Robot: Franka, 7 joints.
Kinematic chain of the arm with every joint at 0, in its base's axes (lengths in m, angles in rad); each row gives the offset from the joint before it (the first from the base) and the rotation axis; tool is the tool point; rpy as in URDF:
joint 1: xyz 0 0 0.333 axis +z
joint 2: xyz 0 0 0 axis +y
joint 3: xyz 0 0 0.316 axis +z
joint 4: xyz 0.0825 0 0 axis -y
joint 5: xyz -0.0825 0 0.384 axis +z
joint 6: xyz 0 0 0 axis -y
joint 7: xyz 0.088 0 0 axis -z
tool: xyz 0 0 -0.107 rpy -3.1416 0 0
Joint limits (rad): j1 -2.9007..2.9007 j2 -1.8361..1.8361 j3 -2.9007..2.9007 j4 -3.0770..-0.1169 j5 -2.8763..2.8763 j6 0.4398..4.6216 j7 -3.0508..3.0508
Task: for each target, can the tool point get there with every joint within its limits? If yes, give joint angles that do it. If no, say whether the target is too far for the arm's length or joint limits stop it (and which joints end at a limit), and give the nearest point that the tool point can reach.
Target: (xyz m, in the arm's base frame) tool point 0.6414 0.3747 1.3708
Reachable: no: too far | nearest point 0.4311 0.2519 1.0306 | short by 0.418 m
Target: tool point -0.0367 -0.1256 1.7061
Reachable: no: too far | nearest point -0.0228 -0.0781 1.1870 | short by 0.521 m
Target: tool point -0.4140 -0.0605 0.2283
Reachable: yes | joints 1.7726 -1.0060 1.8927 -2.6491 1.1129 2.9601 1.2123
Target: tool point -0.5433 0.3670 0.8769
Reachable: yes | joints -0.6393 -1.1969 -0.1285 -0.4940 0.3567 2.3531 2.2718
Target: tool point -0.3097 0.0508 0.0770
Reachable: yes | joints -2.4072 0.9807 -0.4631 -2.8024 0.5778 4.0267 0.8105
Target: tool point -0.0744 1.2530 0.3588
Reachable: no: too far | nearest point -0.0508 0.8562 0.3506 | short by 0.398 m
